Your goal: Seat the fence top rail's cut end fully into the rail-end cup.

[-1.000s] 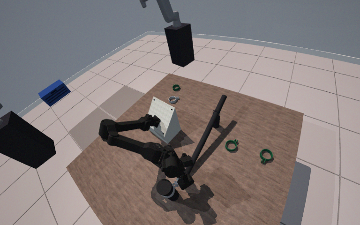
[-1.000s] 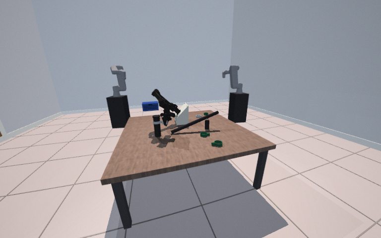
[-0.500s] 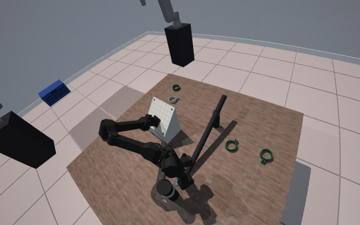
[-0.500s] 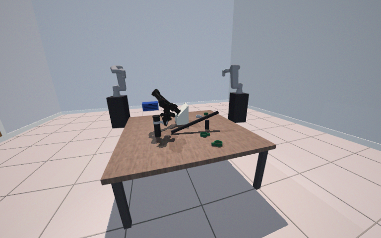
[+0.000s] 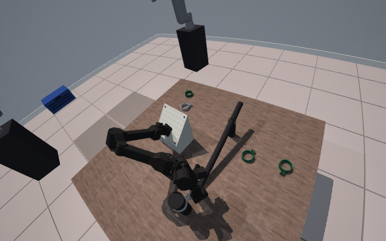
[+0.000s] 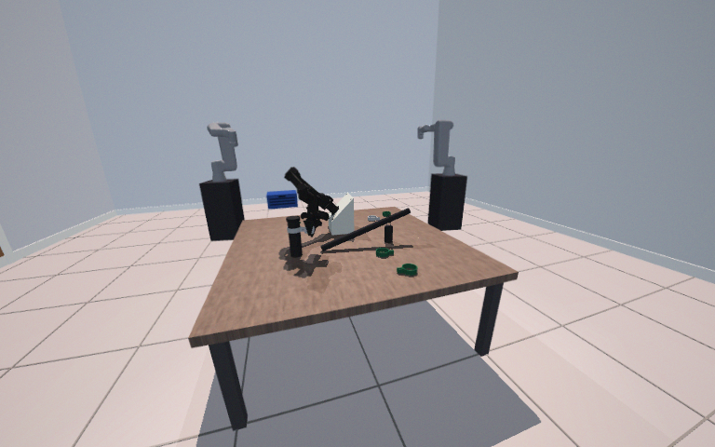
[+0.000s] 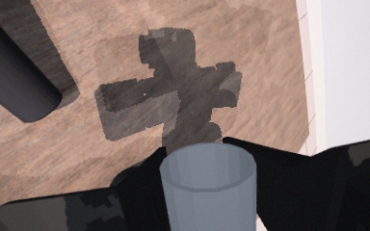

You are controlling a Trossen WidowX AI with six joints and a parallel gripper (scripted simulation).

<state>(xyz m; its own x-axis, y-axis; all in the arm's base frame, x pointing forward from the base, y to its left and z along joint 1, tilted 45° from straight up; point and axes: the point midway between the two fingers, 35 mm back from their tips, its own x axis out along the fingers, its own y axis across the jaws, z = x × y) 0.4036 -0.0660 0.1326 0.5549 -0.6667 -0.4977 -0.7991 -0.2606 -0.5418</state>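
Right now the grey rail-end cup is 30 mm above my gripper tip, 20 mm to the right of it and 20 mm behind it. Also, from my gripper tip: small green piece (570 mm behind, 120 mm to the right, 110 mm below); small black post (440 mm to the left, 150 mm behind, 10 mm below).
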